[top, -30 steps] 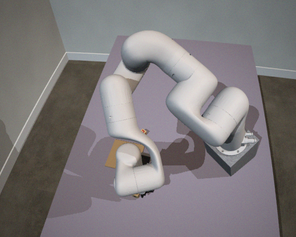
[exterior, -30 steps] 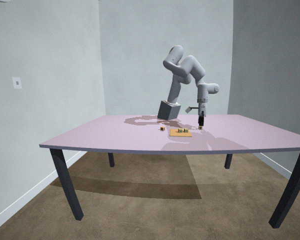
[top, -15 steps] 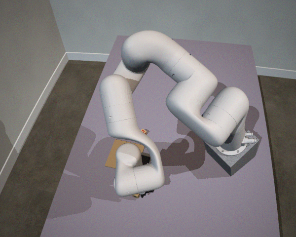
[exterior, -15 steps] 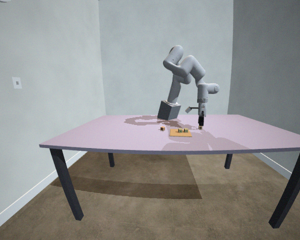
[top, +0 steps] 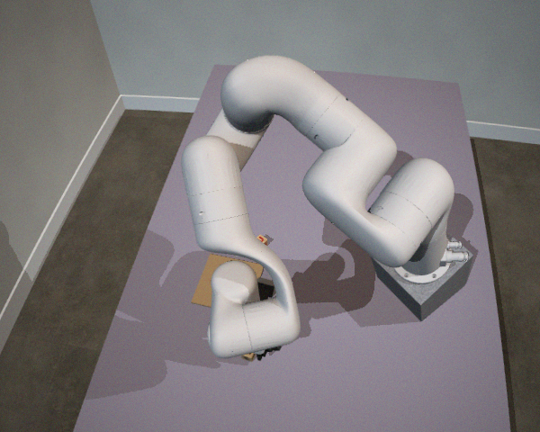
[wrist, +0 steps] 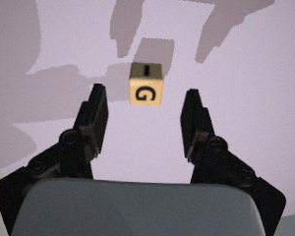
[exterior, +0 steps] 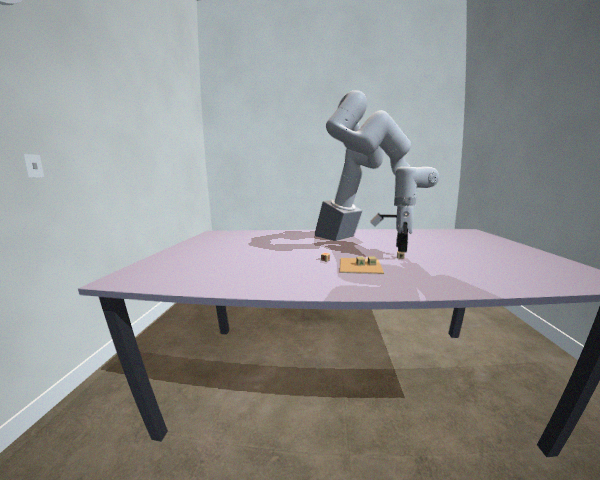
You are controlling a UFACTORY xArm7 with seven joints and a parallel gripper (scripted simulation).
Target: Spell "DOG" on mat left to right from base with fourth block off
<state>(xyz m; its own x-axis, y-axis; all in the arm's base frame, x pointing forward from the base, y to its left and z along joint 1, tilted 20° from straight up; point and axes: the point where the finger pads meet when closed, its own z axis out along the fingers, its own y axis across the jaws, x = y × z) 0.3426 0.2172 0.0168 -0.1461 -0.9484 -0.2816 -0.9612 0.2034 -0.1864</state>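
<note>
Now: hand 4 cm above the G block. Round my hand: mat: 9 cm ahead, 16 cm to the right, 5 cm below; D block: 9 cm ahead, 12 cm to the right, 3 cm below; O block: 9 cm ahead, 16 cm to the right, 3 cm below.
</note>
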